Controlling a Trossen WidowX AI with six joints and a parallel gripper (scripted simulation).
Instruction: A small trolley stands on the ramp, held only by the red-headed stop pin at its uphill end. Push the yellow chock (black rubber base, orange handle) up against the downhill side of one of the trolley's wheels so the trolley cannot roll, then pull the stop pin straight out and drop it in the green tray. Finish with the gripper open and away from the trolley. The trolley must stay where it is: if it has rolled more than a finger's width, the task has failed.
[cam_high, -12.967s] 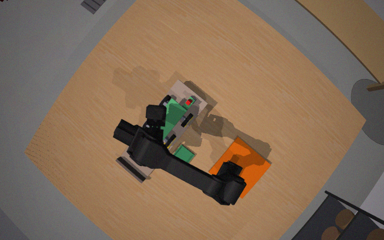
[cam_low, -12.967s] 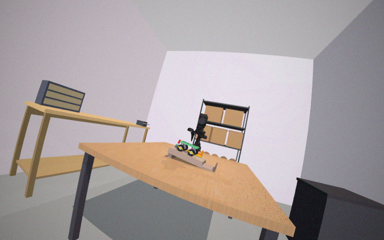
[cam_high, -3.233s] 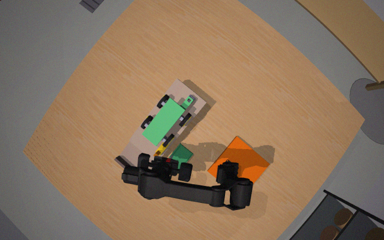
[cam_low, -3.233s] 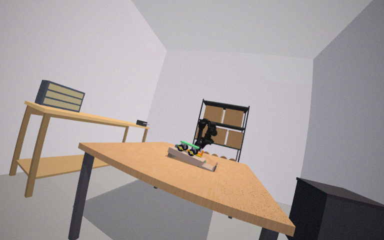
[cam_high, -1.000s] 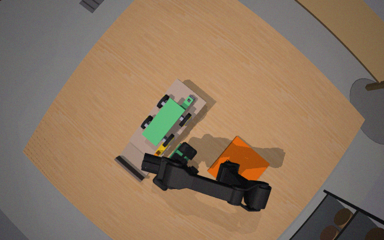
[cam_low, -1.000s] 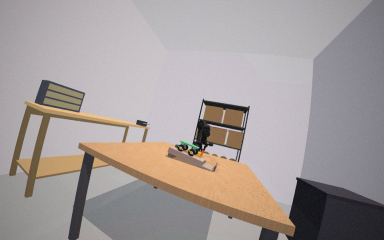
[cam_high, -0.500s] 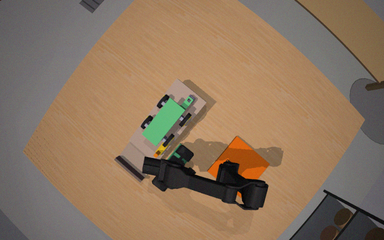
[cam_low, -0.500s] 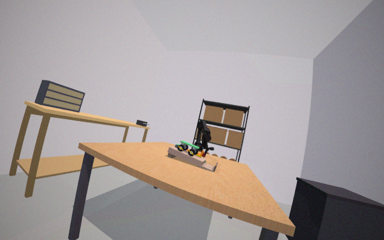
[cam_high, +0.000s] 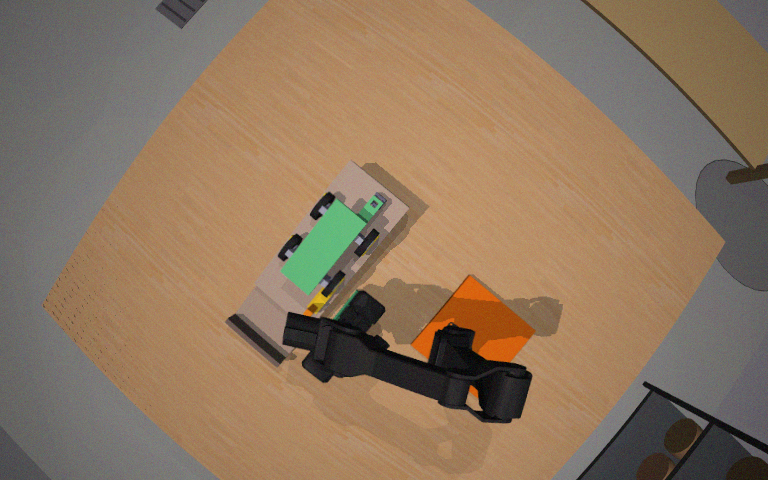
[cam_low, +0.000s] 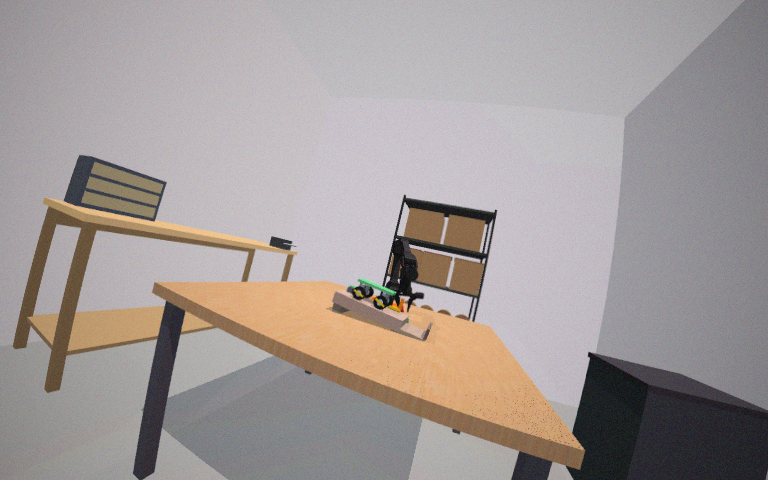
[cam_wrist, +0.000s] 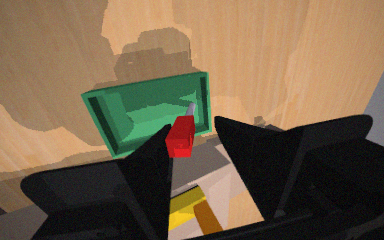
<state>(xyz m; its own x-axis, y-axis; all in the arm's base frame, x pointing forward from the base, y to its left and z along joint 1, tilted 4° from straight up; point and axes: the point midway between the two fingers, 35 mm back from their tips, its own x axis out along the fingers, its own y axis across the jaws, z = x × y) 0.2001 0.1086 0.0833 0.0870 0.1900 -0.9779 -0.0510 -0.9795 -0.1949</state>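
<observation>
My gripper tip is 3 cm to the left of the green tray and 6 cm above it. The rest, counted from my gripper tip: yellow chock (8 cm ahead, 4 cm to the right, 3 cm above); beige ramp (12 cm ahead, 13 cm to the right); red-headed stop pin (1 cm below).
</observation>
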